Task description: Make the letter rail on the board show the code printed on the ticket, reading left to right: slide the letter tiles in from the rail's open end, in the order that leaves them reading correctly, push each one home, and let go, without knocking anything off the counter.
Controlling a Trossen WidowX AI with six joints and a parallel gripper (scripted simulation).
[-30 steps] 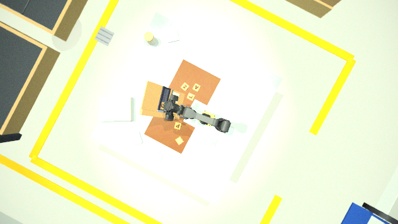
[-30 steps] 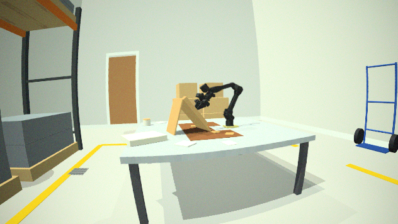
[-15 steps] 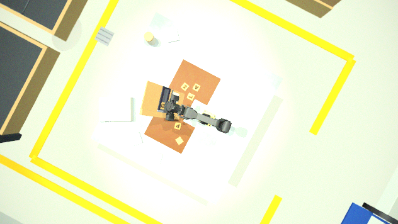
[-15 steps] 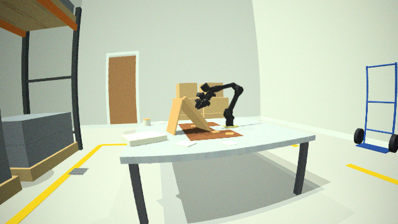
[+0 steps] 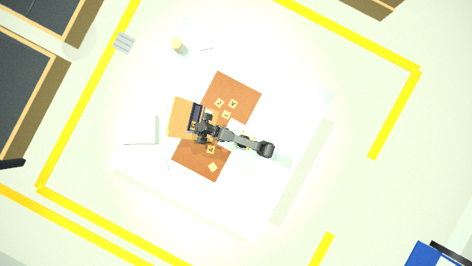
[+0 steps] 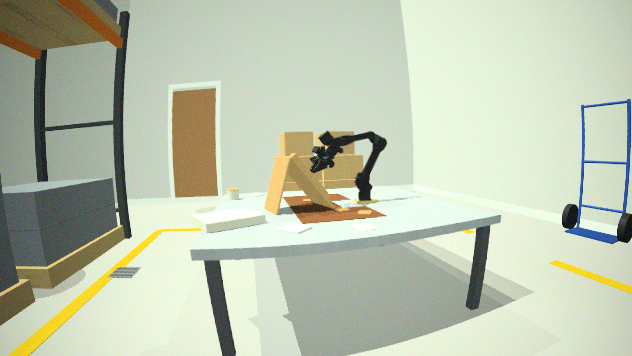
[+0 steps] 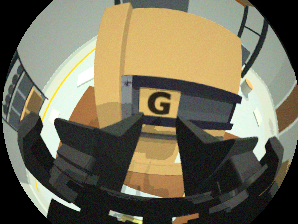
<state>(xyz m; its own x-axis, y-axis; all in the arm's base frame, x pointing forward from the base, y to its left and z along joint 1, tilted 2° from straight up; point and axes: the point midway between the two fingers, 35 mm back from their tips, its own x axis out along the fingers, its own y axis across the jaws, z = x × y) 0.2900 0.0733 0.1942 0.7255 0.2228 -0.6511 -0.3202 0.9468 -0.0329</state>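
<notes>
Right now my gripper tip is 30 mm short of the letter tile, 10 mm to the right of it and 30 mm above it. Round my gripper tip: white ticket 10 mm ahead, 90 mm to the right, 110 mm below; then small cup 480 mm ahead, 420 mm to the right, 150 mm below; then brown mat 110 mm behind, 60 mm to the right, 190 mm below.
</notes>
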